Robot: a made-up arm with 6 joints.
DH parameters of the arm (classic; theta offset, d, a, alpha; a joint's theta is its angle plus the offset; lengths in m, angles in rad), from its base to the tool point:
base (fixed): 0 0.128 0 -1.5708
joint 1: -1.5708 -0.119 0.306 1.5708
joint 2: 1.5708 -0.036 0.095 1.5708
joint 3: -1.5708 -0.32 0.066 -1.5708
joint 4: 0 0.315 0.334 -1.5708
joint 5: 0 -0.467 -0.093 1.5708
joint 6: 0 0.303 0.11 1.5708
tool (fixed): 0 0.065 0 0
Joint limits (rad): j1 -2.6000..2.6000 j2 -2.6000..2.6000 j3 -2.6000..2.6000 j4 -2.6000..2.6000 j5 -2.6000..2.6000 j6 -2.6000..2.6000
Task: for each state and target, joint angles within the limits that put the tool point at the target. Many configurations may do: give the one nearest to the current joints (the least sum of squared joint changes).
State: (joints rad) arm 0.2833 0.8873 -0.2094 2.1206 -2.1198 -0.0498
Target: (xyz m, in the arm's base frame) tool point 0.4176 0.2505 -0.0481
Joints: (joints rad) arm 0.0270 0.5378 0.4813 1.2784 -1.9464 0.2701
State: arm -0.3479 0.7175 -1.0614 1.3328 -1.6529 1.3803
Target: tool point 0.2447 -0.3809 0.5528
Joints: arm -0.5306 0.6392 -1.1087 1.1397 -1.7908 1.4905
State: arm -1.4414 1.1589 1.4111 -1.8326 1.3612 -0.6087
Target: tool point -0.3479 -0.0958 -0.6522
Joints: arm -1.7829 1.0772 0.8715 -1.8666 1.3948 -0.4381
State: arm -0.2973 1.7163 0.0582 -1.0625 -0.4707 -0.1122
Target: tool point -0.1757 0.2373 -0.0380
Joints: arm -0.0428 1.2356 0.0845 -0.5928 -1.0047 -0.2223
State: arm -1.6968 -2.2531 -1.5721 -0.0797 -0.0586 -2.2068
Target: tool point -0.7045 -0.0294 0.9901
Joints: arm -1.7843 -2.3013 -0.8033 0.8078 0.5936 -2.1975
